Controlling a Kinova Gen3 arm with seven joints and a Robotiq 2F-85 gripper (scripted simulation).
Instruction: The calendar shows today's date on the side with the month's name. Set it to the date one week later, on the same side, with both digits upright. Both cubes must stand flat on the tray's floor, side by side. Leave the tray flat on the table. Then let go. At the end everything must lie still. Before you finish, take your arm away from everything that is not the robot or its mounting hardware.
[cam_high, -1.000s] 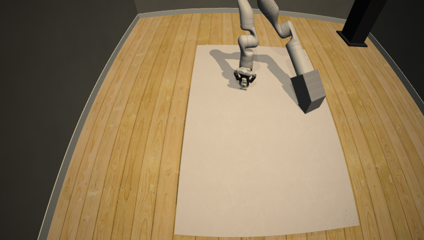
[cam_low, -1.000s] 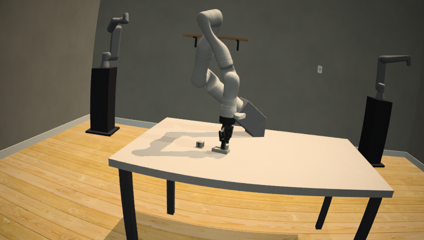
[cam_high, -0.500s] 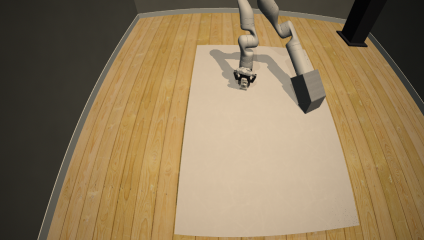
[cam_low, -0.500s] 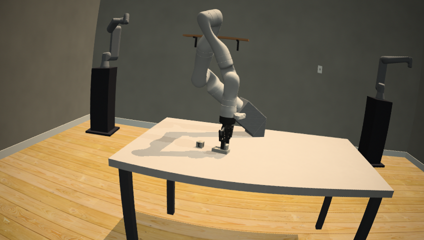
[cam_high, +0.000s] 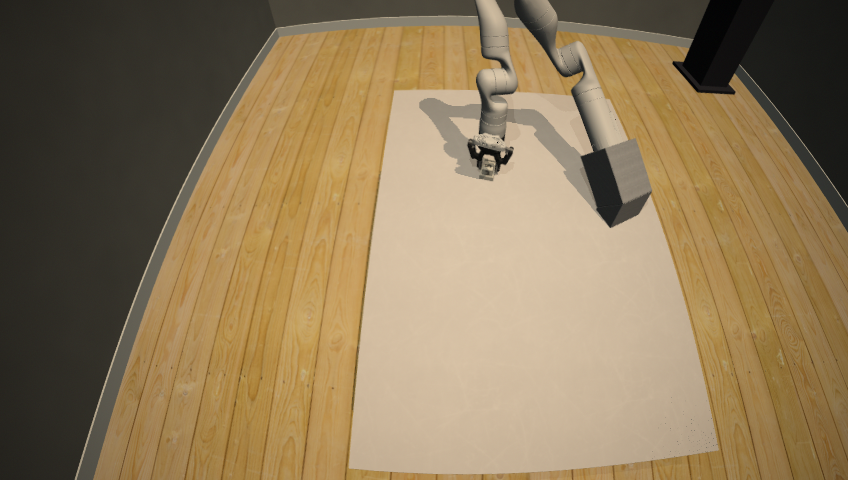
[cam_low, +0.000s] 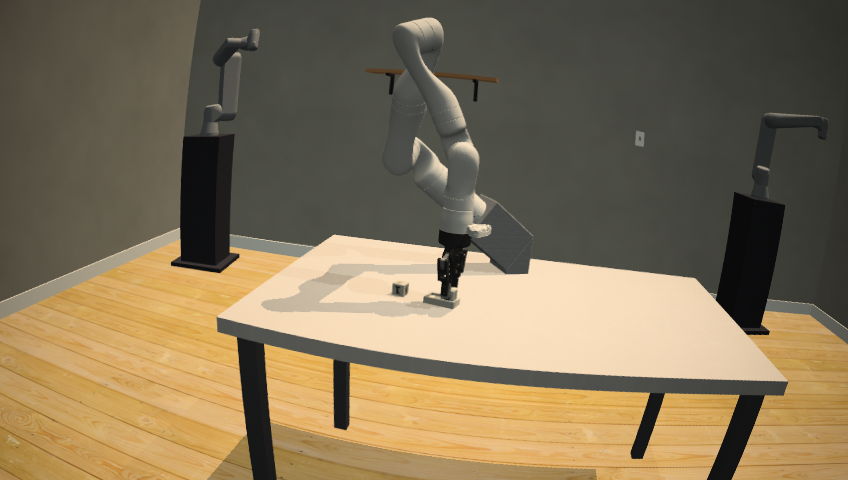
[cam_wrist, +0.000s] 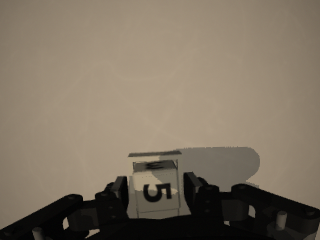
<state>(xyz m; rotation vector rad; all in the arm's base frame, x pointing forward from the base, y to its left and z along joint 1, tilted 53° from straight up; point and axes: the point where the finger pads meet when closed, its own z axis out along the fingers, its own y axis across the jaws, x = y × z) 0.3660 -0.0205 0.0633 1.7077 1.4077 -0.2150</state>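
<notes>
My gripper is now 30 mm above the white calendar tray, 10 mm to the left of it and 10 mm past it. From my hand the other things lie so: white digit cube: 120 mm to the right, 50 mm behind, 30 mm below.
</notes>
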